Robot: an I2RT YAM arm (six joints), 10 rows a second.
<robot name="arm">
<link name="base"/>
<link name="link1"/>
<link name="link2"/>
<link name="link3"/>
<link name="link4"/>
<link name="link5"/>
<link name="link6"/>
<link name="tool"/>
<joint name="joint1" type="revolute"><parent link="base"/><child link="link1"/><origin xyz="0 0 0.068" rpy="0 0 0"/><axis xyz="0 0 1"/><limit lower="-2.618" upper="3.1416"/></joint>
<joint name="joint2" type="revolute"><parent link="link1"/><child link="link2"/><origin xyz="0.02 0.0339 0.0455" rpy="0 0 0"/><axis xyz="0 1 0"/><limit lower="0" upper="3.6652"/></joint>
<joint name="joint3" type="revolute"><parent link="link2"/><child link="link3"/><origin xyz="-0.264 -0.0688 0" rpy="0 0 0"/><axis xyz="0 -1 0"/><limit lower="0" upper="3.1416"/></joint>
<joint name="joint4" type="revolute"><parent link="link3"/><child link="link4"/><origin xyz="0.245 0.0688 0.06" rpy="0 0 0"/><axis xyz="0 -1 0"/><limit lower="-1.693" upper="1.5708"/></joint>
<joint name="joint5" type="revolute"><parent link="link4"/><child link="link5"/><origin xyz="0.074 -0.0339 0.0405" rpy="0 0 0"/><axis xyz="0 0 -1"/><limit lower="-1.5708" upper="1.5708"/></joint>
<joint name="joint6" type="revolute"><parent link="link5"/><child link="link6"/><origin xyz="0.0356 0 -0.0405" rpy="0 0 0"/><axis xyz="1 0 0"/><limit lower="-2.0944" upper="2.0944"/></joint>
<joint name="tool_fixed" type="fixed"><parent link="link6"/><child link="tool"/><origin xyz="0 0 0" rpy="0 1.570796 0"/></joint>
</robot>
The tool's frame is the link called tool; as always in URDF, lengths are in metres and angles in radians.
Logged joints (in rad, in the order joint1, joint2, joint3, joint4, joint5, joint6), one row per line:
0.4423 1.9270 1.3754 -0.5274 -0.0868 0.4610
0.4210 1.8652 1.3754 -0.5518 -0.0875 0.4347
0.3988 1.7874 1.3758 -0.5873 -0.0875 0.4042
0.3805 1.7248 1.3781 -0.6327 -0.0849 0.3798
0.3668 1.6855 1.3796 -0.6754 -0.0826 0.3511
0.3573 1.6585 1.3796 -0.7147 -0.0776 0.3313
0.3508 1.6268 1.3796 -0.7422 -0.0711 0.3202
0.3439 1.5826 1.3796 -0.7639 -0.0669 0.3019
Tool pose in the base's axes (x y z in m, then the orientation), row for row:
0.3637 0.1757 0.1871 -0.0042 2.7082 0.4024
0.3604 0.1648 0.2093 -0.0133 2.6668 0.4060
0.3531 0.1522 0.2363 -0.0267 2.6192 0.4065
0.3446 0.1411 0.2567 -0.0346 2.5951 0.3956
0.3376 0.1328 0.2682 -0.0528 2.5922 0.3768
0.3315 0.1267 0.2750 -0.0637 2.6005 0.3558
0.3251 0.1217 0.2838 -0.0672 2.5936 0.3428
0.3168 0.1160 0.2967 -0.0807 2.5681 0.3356
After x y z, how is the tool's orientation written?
As a rotation vector, in radians.
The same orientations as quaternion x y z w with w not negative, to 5 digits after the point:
-0.00150 0.96906 0.14399 0.20046
-0.00481 0.96433 0.14681 0.22020
-0.00977 0.95850 0.14876 0.24299
-0.01274 0.95574 0.14569 0.25529
-0.01947 0.95594 0.13895 0.25786
-0.02346 0.95768 0.13103 0.25519
-0.02480 0.95716 0.12651 0.25929
-0.02997 0.95379 0.12464 0.27174

